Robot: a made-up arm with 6 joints.
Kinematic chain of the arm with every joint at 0, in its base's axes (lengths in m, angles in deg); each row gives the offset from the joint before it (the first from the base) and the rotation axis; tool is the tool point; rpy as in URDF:
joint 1: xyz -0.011 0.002 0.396 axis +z
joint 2: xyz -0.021 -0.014 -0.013 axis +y
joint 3: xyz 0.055 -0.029 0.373 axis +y
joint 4: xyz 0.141 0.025 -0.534 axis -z
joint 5: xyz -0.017 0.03 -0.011 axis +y
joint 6: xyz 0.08 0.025 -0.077 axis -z
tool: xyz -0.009 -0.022 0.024 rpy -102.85 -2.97 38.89
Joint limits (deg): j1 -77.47..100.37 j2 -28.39..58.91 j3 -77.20..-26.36 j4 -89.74..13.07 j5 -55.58..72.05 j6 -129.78..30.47
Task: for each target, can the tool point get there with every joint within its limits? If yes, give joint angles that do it. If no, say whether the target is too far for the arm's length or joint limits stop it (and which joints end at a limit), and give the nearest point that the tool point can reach.
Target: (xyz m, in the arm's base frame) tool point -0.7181 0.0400 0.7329
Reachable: no: joint limits stop it (at a limit: joint 1, joint 2, joint 6) | nearest point -0.1671 0.3486 0.7300 | short by 0.632 m
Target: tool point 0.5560 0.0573 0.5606
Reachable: yes | joints -2.82 -4.17 -52.38 -65.45 -13.12 -78.21
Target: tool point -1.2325 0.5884 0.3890
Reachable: no: too far | nearest point -0.2370 0.6918 0.3884 | short by 1.001 m
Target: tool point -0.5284 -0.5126 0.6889
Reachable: no: joint limits stop it (at a limit: joint 1, joint 2, joint 4, joint 5, joint 6) | nearest point 0.0272 -0.4761 0.6813 | short by 0.557 m
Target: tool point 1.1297 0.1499 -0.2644
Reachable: no: too far | nearest point 0.7087 0.0953 -0.0081 | short by 0.496 m
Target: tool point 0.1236 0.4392 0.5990
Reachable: yes | joints 67.09 -21.44 -33.83 -27.94 -32.34 -20.00
